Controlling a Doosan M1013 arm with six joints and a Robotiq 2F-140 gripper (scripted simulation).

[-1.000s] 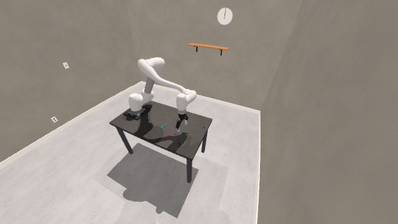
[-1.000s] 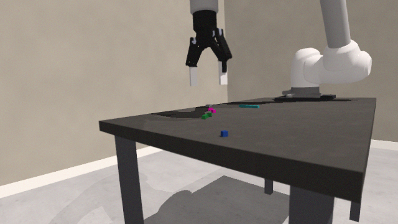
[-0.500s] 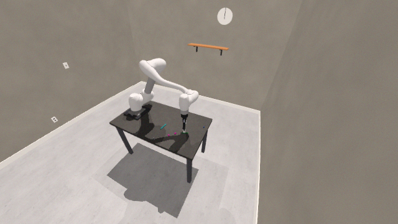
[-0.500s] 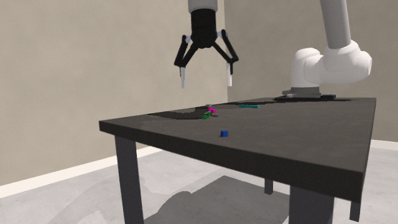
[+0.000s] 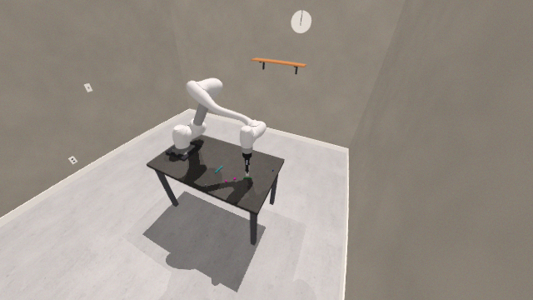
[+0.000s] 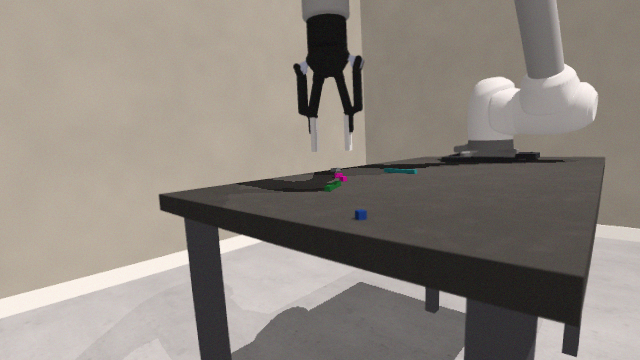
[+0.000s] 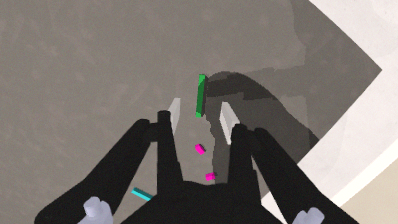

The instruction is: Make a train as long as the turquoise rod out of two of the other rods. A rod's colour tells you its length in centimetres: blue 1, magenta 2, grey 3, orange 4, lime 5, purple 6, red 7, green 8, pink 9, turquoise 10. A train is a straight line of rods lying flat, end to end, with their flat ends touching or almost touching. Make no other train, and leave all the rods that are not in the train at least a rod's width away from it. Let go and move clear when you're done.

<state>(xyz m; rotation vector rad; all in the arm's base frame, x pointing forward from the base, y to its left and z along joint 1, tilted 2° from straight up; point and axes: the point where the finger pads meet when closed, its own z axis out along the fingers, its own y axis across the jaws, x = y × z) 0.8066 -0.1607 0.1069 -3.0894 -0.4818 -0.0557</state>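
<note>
Now: hand 100 mm above the green rod. Round my hand: turquoise rod 300 mm behind, 100 mm below, 10 mm to the left; then small grey rod 310 mm behind, 200 mm to the right, 100 mm below; then blue rod 200 mm ahead, 170 mm to the left, 100 mm below.
</note>
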